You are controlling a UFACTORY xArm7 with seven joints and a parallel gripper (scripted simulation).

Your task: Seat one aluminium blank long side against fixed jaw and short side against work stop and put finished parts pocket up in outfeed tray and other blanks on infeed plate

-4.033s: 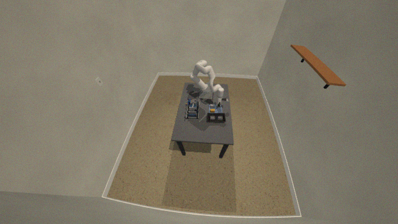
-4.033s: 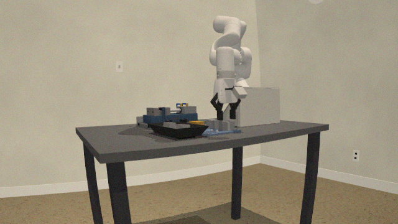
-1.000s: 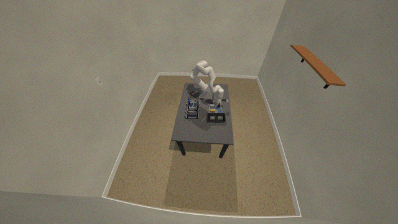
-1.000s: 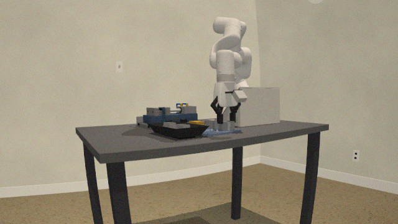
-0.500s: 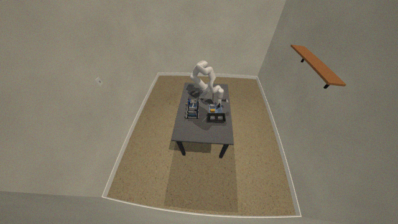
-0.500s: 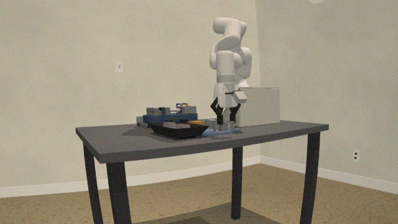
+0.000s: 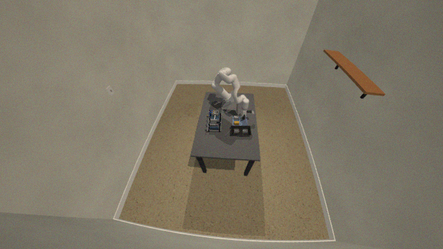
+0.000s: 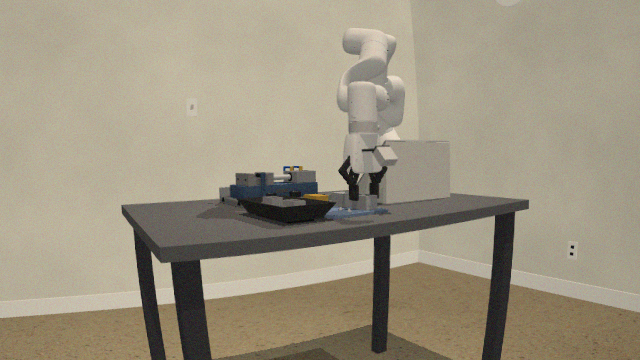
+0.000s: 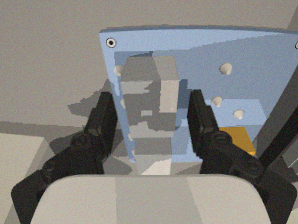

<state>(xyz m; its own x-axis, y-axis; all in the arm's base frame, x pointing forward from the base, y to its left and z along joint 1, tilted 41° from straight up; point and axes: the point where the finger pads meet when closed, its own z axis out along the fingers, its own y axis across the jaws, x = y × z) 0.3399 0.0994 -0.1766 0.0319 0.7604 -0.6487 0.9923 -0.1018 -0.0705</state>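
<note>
Right now the grey aluminium blank is 2 cm below my hand. Round my hand: brass blank: 9 cm to the right, 9 cm ahead, 2 cm below; then black work stop rod: 33 cm to the right, 12 cm ahead, 4 cm above; then blue vise: 37 cm to the right, 5 cm ahead, 1 cm below.
</note>
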